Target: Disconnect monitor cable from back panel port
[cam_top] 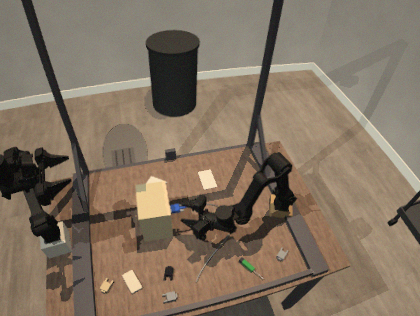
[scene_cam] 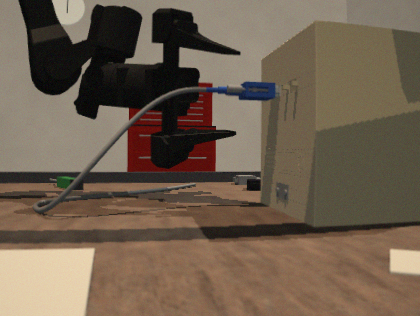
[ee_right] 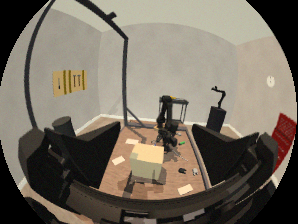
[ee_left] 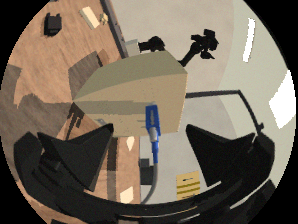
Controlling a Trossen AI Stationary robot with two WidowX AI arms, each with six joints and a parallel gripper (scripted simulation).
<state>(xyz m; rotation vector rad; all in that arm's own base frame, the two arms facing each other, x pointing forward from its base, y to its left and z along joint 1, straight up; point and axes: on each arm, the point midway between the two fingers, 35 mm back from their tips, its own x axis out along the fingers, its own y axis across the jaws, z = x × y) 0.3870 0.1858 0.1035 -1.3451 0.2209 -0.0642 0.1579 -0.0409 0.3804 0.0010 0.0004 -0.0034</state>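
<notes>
The blue plug lies 4 cm to the right of my left hand and 3 cm behind it. From my left hand the other things lie so: back panel: 7 cm to the right, 6 cm behind, 4 cm below; then beige box: 13 cm to the right, 6 cm behind, 4 cm below.
</notes>
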